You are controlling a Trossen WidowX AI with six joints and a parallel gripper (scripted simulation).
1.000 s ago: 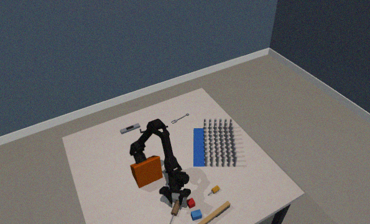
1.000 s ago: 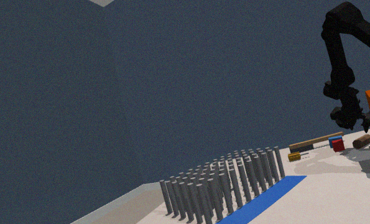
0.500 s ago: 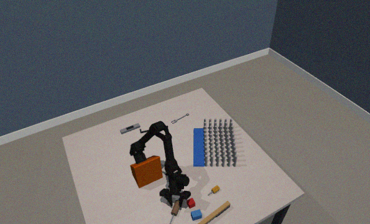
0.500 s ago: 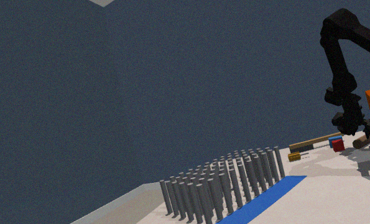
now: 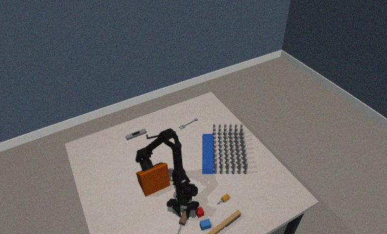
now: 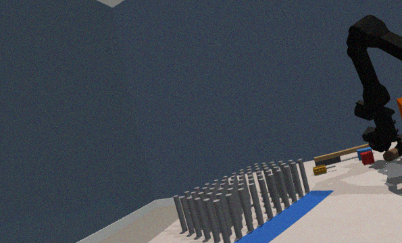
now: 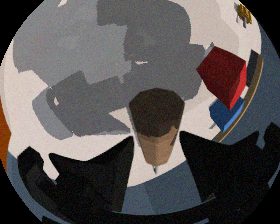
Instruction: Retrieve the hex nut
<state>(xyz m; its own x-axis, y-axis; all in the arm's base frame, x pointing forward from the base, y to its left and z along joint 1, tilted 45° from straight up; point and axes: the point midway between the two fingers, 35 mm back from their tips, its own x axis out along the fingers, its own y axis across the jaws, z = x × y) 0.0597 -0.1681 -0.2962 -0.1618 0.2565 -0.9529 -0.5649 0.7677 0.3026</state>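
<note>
My gripper tip is 90 mm short of the red cube and 30 mm to the left of it. Also, from my gripper tip: hook tool (80 mm behind, 60 mm to the right); blue cube (110 mm to the right, 70 mm ahead); yellow-handled tool (270 mm ahead, 30 mm to the right).
</note>
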